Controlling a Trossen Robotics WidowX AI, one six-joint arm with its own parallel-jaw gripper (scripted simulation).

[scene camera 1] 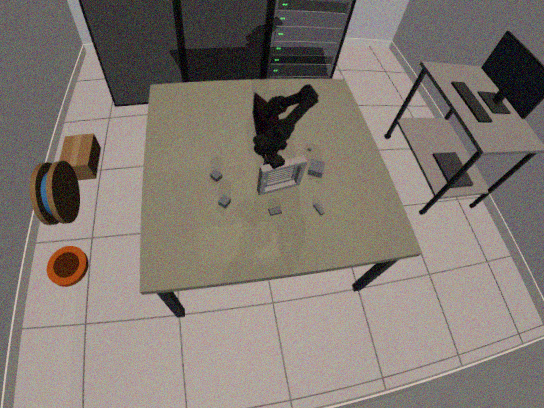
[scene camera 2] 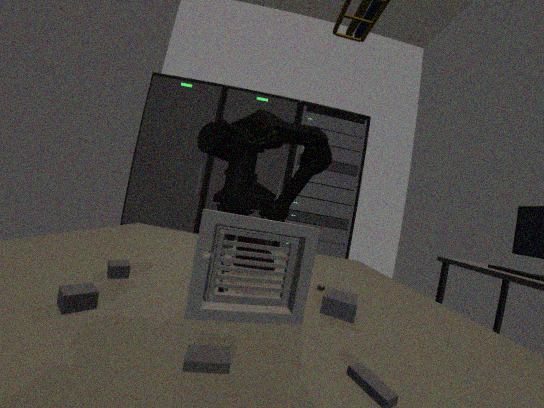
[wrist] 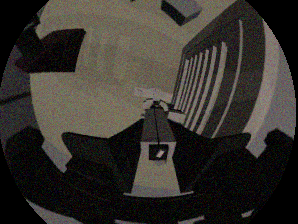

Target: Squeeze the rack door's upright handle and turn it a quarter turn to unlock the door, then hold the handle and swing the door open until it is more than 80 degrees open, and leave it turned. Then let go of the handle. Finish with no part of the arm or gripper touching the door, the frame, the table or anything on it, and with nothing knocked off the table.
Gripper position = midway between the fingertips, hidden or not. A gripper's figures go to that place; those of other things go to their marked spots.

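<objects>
You'd find my gripper (wrist: 155,121) 10 cm from the lens, and there's a slatted door (wrist: 197,68) that's 15 cm from the lens.
</objects>
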